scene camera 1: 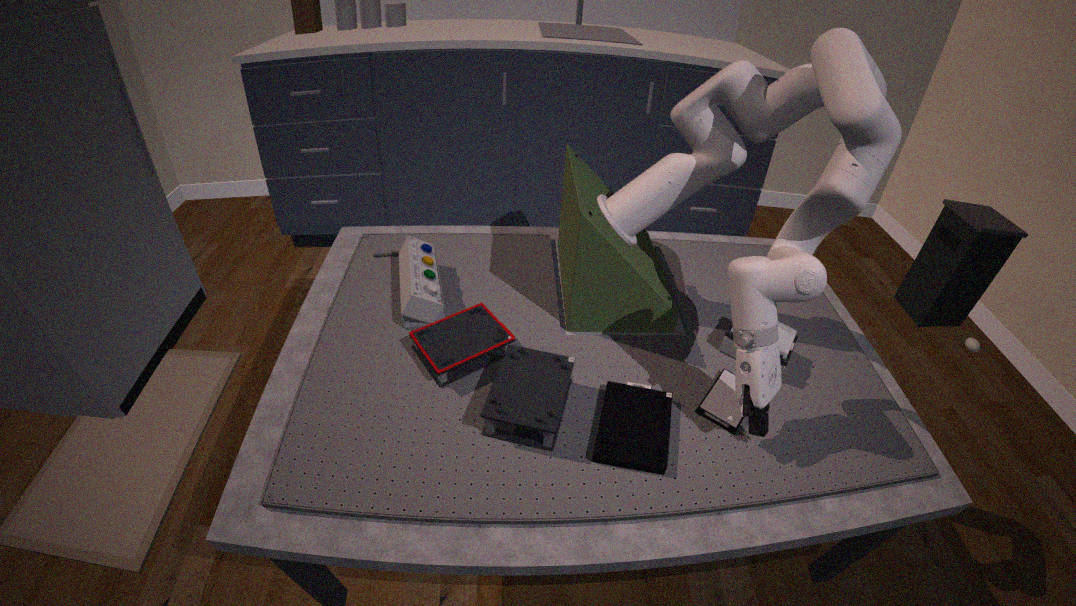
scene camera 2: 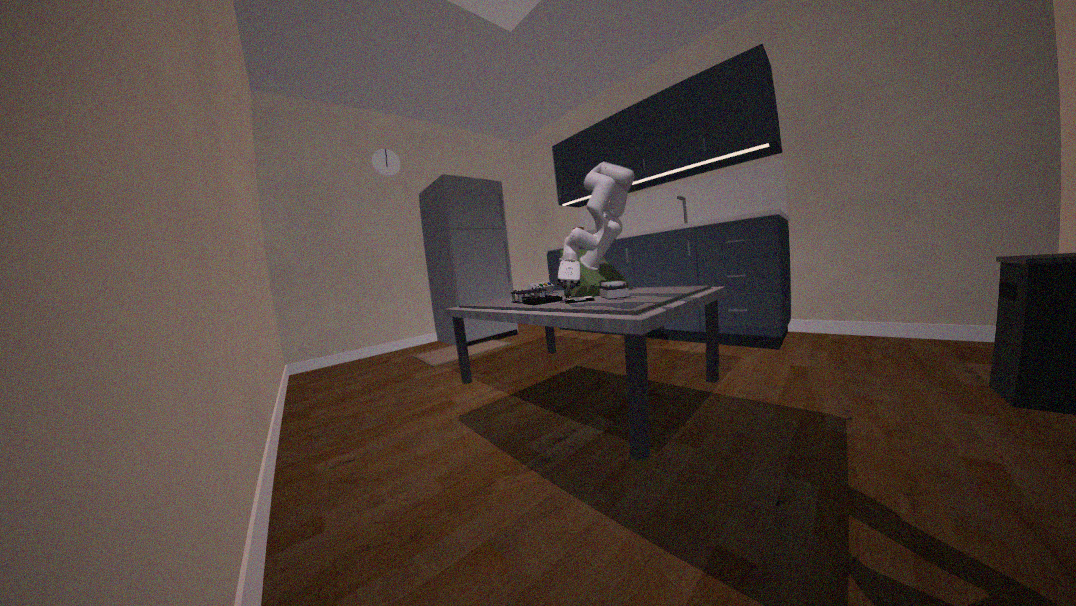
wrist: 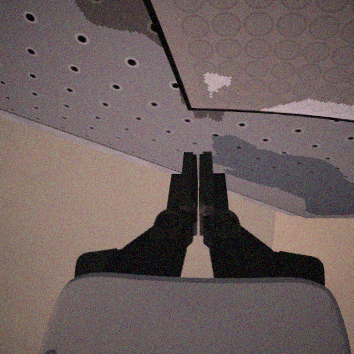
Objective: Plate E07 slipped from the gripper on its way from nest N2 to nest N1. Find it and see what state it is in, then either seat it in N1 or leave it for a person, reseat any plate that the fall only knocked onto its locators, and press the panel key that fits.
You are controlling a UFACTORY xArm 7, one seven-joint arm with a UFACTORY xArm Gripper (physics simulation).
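Where they show: gripper, between the fingertips: [scene camera 1: 758, 433] [scene camera 2: 567, 297] [wrist: 198, 169]; arm's base, origin of its link: [scene camera 1: 615, 221] [scene camera 2: 589, 263].
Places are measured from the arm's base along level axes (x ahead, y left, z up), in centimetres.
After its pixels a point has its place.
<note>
My gripper [scene camera 1: 757, 432] {z -14.1, x 40.8, y 27.3 cm} [wrist: 198, 169] {z -14.1, x 40.8, y 27.3 cm} is shut and empty, beside the right end of a thin pale plate with a dark rim. This plate [scene camera 1: 722, 398] {z -15.8, x 31.8, y 22.4 cm} [wrist: 270, 60] {z -15.9, x 34.1, y 23.3 cm} lies on the pegboard; rows of round wells show on it in the wrist view, and no label is readable. A red-edged dark unit [scene camera 1: 461, 338] {z -13.3, x 25.6, y -27.1 cm}, a dark grey unit [scene camera 1: 530, 387] {z -11.4, x 36.9, y -13.0 cm} and a black unit [scene camera 1: 634, 427] {z -15.2, x 40.3, y 5.0 cm} stand in a row to the left; I cannot tell which is N1 or N2. The panel [scene camera 1: 418, 280] {z -9.6, x 14.5, y -38.5 cm} has blue, yellow, green and white keys.
A green wedge-shaped mount [scene camera 1: 602, 278] {z -4.6, x 14.3, y -2.2 cm} carries the arm at the back. Another pale object [scene camera 1: 787, 342] {z -11.8, x 19.0, y 38.2 cm} sits partly hidden behind the wrist. The perforated board [scene camera 1: 421, 474] {z -17.2, x 52.9, y -28.2 cm} covers most of the table [scene camera 1: 466, 543] {z -18.6, x 62.7, y -19.2 cm}. The arm's shadow falls on the board's right side.
</note>
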